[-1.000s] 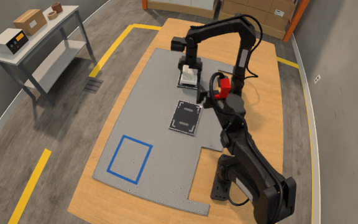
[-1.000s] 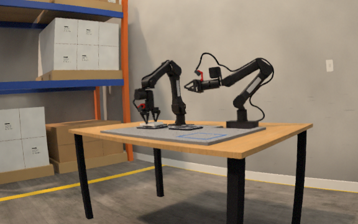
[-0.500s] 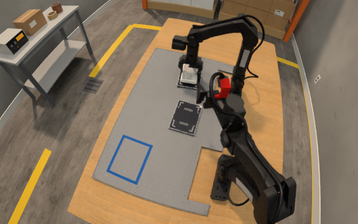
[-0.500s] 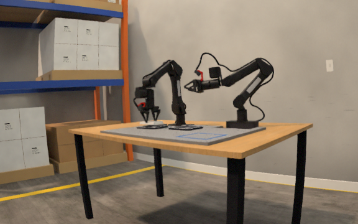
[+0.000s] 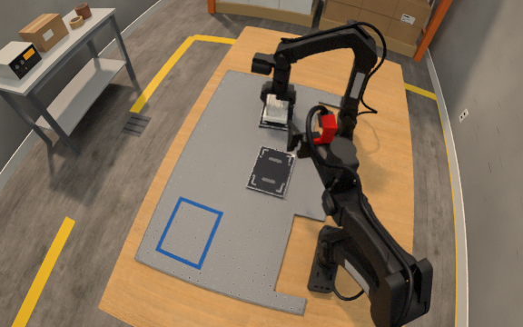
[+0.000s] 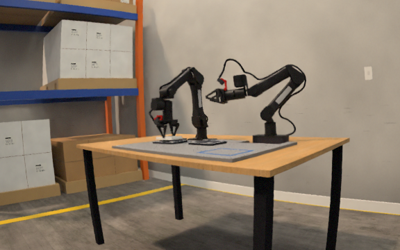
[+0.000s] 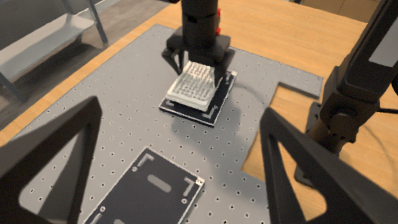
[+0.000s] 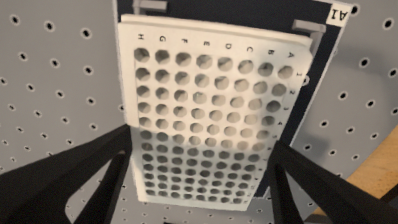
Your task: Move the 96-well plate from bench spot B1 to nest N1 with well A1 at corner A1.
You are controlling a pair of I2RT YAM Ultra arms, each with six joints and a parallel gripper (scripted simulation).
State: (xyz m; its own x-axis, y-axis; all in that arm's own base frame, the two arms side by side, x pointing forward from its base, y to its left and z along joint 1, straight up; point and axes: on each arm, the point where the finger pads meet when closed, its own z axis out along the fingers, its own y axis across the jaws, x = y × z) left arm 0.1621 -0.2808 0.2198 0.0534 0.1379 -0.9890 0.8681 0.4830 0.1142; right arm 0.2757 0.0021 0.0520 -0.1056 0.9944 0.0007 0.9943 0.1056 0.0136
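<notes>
The black plate nest is 10 mm behind my right hand and 30 mm below it. The rest, counted from my right hand: white 96-well plate: 10 mm below.
</notes>
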